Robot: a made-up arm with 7 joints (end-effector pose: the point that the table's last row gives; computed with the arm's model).
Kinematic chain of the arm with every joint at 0, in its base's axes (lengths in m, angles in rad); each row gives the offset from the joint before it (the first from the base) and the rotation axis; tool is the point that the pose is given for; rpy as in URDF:
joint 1: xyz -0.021 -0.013 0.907 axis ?
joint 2: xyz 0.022 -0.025 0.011 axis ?
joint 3: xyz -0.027 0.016 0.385 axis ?
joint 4: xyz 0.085 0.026 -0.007 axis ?
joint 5: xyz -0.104 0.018 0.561 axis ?
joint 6: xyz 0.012 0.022 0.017 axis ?
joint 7: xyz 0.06 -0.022 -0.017 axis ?
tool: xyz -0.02 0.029 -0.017 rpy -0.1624 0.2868 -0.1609
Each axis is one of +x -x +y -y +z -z.
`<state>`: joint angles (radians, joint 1 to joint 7).
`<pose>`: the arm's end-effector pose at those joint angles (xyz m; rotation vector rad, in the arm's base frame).
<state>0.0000 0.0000 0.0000 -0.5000 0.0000 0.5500 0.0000</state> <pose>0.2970 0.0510 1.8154 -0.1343 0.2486 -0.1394</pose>
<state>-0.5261 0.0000 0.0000 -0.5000 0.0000 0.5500 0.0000</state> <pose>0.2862 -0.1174 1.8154 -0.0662 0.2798 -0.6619</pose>
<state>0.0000 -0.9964 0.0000 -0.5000 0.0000 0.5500 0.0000</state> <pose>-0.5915 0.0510 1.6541 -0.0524 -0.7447 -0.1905</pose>
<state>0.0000 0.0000 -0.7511 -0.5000 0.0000 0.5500 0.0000</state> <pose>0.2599 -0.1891 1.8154 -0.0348 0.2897 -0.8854</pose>
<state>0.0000 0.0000 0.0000 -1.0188 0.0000 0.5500 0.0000</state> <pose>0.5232 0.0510 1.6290 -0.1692 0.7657 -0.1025</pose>
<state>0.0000 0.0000 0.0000 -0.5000 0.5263 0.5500 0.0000</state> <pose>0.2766 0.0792 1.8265 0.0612 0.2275 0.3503</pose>
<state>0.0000 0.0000 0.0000 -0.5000 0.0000 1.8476 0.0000</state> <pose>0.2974 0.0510 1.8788 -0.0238 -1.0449 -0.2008</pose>
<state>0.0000 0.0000 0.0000 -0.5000 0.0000 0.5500 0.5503</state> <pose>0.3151 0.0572 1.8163 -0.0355 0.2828 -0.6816</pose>
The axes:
joint 1: +z
joint 2: +y
joint 3: +z
joint 4: -y
joint 5: +z
joint 6: -y
joint 7: -z

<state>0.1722 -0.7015 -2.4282 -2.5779 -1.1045 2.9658 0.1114</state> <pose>-0.1294 -0.4276 0.6201 0.1629 0.0391 -1.4854</pose>
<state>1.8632 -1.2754 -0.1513 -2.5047 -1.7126 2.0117 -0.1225</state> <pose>-0.0183 0.2366 1.3663 -0.8217 -1.6920 1.0611</pose>
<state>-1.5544 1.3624 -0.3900 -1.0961 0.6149 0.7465 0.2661</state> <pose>-0.1320 -0.8392 0.5271 1.7237 1.5226 -1.4687</pose>
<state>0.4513 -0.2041 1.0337 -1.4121 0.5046 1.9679 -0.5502</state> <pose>-0.1416 0.6099 1.5158 0.3467 -0.3883 1.8260</pose>
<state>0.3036 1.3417 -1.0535 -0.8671 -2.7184 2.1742 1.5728</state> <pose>1.0121 -0.1755 0.8578 -2.2551 -1.3144 0.8369</pose>
